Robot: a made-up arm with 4 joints.
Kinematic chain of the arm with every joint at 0, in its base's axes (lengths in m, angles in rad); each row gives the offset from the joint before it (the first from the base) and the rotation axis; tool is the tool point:
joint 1: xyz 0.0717 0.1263 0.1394 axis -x
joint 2: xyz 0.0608 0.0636 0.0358 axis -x
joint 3: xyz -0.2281 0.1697 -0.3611 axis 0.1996 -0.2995 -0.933
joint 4: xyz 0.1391 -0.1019 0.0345 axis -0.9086 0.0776 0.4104
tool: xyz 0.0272 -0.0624 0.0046
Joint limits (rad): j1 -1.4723..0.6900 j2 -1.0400..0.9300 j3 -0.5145..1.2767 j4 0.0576..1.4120
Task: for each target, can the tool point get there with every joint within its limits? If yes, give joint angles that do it. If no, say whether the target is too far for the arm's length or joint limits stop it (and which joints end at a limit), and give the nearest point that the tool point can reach.
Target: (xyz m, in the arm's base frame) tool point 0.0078 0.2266 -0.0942
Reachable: yes | joints -0.2387 -0.0432 0.4340 0.7453
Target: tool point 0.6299 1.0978 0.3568
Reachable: no: too far | nearest point 0.1267 0.5387 0.2317 | short by 0.763 m
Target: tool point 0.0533 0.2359 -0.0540
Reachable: yes | joints -0.7235 0.4407 0.2572 1.1329
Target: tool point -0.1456 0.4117 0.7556
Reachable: no: joint limits stop it (at a limit: joint 1, joint 2, joint 3, joint 4) | nearest point -0.1988 0.3452 0.4713 | short by 0.297 m
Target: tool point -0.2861 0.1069 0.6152
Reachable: no: joint limits stop it (at a limit: joint 1, joint 2, joint 3, joint 4) | nearest point -0.1988 0.3452 0.4713 | short by 0.292 m
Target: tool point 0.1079 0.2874 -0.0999
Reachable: yes | joints -0.4051 0.1899 -0.2137 0.2447
